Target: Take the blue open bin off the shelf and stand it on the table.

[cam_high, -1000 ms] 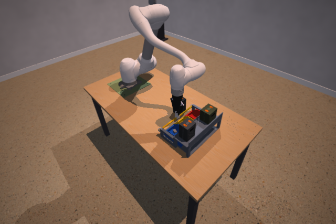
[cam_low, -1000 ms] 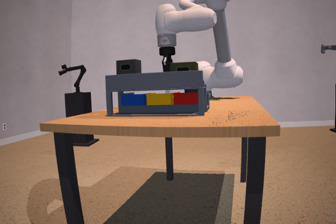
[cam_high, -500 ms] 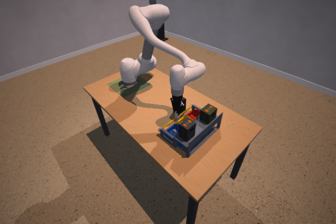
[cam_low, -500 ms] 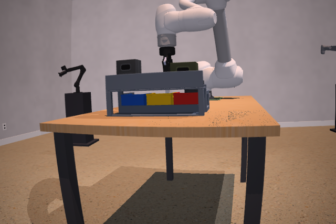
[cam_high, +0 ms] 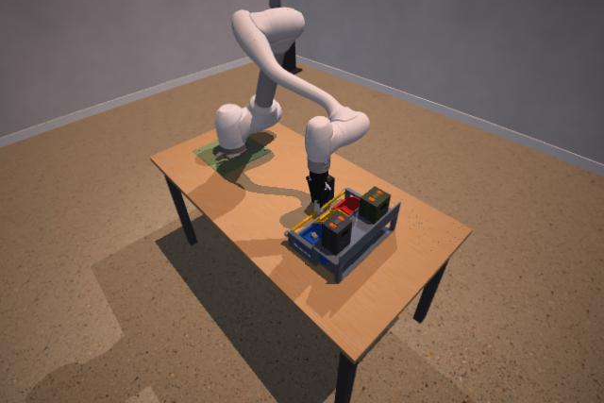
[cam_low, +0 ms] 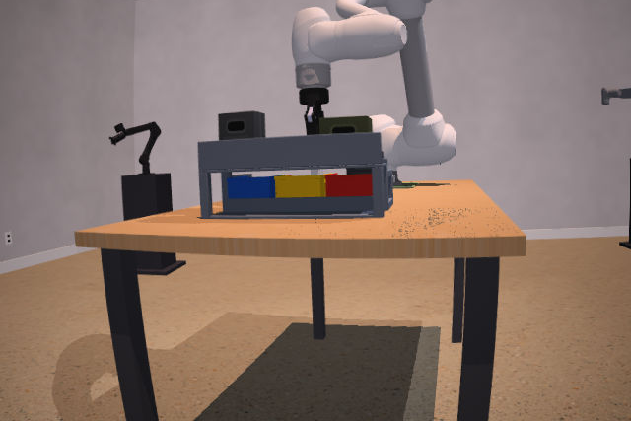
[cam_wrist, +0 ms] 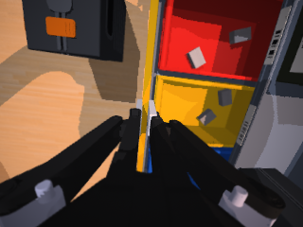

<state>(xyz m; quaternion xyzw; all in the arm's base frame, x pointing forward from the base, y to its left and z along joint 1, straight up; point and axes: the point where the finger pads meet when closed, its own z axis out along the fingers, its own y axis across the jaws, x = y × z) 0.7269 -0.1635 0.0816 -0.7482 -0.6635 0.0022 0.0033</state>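
Now: hand 100 mm short of the yellow bin, 50 mm above it and 10 mm to the left of it. From my hand the other things lie so: dark box: 120 mm to the left, 60 mm behind, 30 mm below; thin yellow rod: 30 mm below; red bin: 120 mm ahead, 100 mm to the left, 50 mm below.
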